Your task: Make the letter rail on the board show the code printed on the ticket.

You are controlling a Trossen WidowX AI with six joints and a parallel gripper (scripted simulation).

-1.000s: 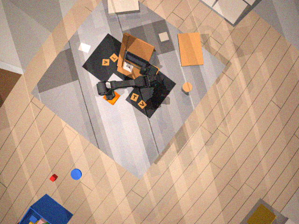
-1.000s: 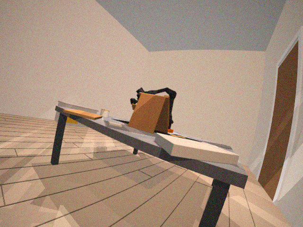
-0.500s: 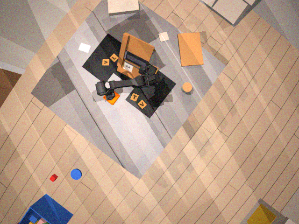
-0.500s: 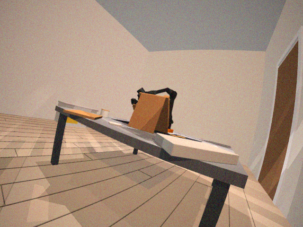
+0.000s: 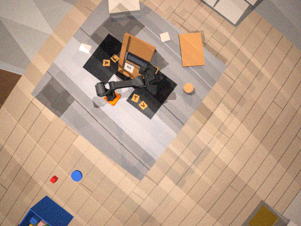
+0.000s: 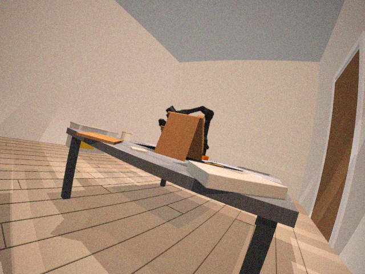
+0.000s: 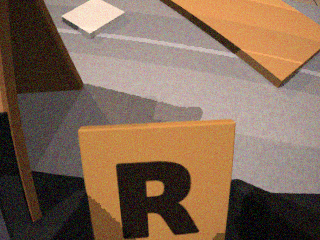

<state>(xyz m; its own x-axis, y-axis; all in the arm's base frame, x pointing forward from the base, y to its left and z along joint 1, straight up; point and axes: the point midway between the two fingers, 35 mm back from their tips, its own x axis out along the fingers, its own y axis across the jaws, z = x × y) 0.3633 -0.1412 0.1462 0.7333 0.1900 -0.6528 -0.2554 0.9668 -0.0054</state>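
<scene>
My gripper tip is 18 cm to the right of the white ticket, 11 cm past it and 8 cm above it. Round my gripper tip: orange tile: right at my gripper tip; then black mat: 19 cm behind, 15 cm to the left, 15 cm below; then small white block: 31 cm ahead, 16 cm to the left, 15 cm below.
</scene>
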